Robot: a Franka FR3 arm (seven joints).
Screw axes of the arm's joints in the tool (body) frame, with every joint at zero. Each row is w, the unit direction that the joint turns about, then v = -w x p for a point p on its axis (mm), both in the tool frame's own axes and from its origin. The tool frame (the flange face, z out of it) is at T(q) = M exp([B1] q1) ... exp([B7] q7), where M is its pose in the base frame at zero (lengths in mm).
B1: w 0 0 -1 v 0 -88 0
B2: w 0 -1 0 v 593 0 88
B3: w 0 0 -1 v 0 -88 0
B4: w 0 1 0 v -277 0 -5.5
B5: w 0 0 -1 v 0 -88 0
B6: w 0 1 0 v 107 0 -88
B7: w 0 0 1 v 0 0 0
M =
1 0 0 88
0 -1 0 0
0 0 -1 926
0 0 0 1
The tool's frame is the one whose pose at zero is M.
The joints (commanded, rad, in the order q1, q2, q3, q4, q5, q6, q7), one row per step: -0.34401, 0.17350, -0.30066, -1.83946, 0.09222, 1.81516, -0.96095; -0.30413, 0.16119, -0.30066, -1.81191, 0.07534, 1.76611, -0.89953; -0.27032, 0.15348, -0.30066, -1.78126, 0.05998, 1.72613, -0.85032; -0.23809, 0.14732, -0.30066, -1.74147, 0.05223, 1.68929, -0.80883; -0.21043, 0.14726, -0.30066, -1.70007, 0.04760, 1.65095, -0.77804; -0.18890, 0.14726, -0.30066, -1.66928, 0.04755, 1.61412, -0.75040; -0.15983, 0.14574, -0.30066, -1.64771, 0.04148, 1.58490, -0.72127; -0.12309, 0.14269, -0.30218, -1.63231, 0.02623, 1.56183, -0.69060; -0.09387, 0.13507, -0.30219, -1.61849, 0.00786, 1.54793, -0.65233; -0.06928, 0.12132, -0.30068, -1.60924, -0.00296, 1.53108, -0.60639; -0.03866, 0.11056, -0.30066, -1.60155, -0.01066, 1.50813, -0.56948
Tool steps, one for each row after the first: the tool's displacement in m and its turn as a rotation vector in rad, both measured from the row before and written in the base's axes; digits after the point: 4 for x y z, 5 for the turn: 0.0113, 0.0194, 0.0160, -0.01086, 0.02263, -0.01087; 0.0100, 0.0159, 0.0155, -0.01555, 0.01421, -0.00669; 0.0108, 0.0153, 0.0191, -0.01532, -0.00019, -0.00383; 0.0094, 0.0137, 0.0164, -0.00982, 0.00241, 0.00072; 0.0059, 0.0119, 0.0117, -0.00135, 0.00778, -0.00415; 0.0063, 0.0155, 0.0088, -0.00685, 0.01061, 0.00282; 0.0064, 0.0181, 0.0073, -0.01641, 0.01280, 0.00877; 0.0042, 0.0143, 0.0097, -0.02470, 0.00202, -0.00462; 0.0013, 0.0137, 0.0108, -0.01691, -0.00079, -0.01740; 0.0014, 0.0167, 0.0080, -0.00975, 0.00733, -0.00509
